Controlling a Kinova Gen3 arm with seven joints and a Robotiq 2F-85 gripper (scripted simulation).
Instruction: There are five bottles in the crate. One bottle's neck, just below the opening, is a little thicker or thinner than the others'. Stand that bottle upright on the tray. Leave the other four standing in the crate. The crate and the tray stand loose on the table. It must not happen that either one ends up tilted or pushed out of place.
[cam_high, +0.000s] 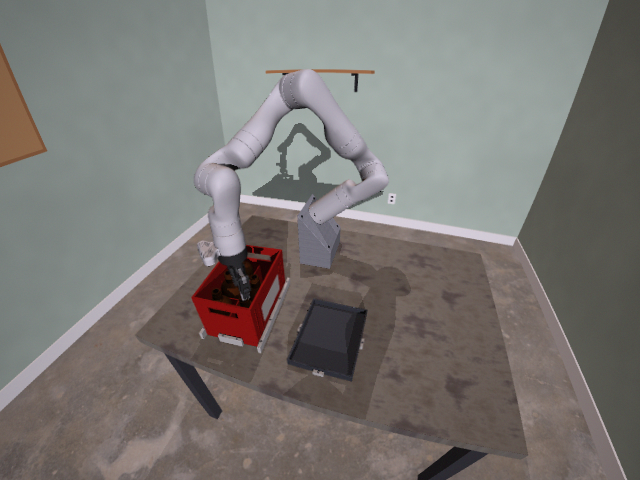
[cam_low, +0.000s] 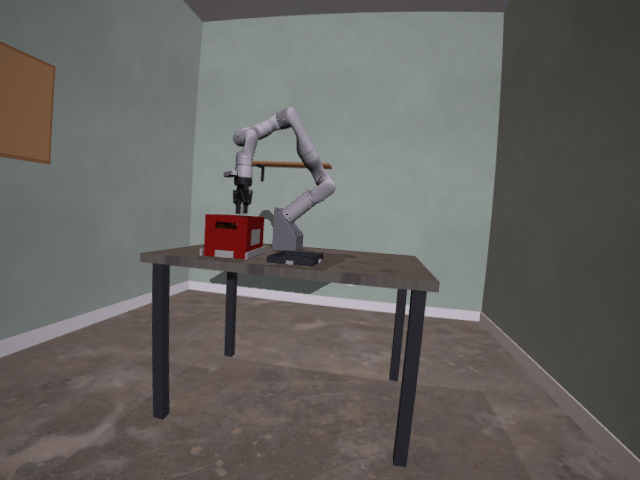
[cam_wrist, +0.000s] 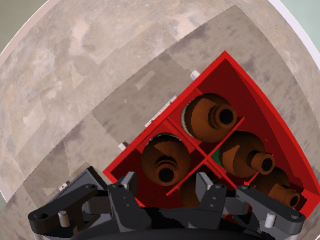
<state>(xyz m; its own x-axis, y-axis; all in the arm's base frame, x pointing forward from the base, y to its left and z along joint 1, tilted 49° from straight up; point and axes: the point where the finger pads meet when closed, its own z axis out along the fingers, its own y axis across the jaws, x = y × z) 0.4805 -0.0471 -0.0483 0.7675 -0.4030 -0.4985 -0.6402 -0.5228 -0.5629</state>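
Now: the crate 8 cm behind my hand, 5 cm to the right of it and 12 cm below it. Also, from my hand: dark tray (5 cm behind, 25 cm to the left, 19 cm below).
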